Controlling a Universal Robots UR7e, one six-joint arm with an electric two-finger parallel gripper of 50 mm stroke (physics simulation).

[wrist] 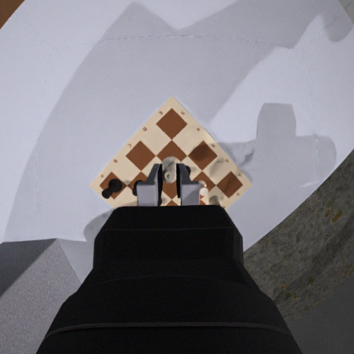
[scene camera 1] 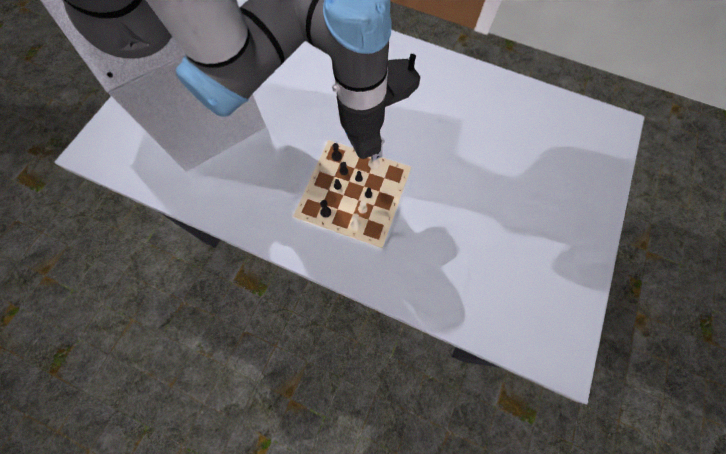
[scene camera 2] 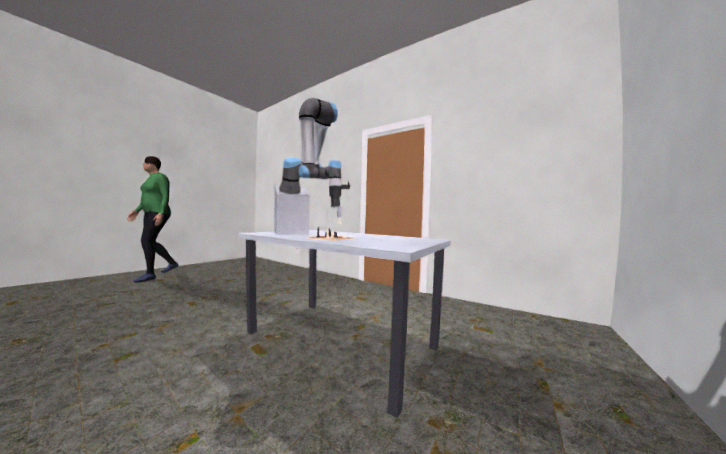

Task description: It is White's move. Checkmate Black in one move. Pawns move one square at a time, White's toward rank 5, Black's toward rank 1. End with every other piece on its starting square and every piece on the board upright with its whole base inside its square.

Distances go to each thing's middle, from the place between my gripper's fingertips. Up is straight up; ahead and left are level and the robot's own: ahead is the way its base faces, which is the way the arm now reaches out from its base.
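Scene:
There is the chessboard (scene camera 1: 387, 182), and my gripper is now 3 cm past it. My gripper is also 4 cm to the left of the chessboard, and 13 cm above it.

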